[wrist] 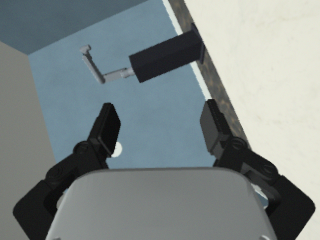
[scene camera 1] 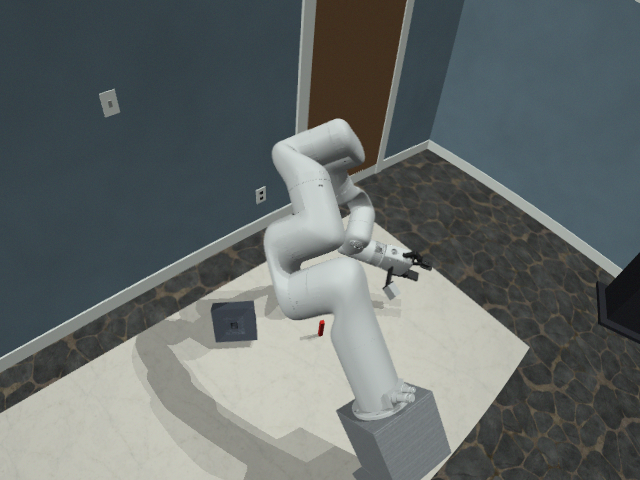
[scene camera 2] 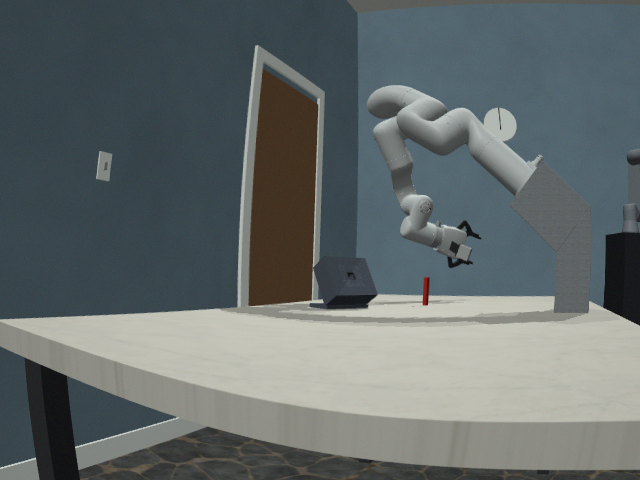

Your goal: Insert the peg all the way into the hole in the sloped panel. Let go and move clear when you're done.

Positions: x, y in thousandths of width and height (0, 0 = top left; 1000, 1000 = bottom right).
Labels:
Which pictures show my gripper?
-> The wrist view, scene camera 1 and scene camera 2: all of them.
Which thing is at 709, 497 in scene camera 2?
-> My gripper.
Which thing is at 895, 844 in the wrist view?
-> My gripper.

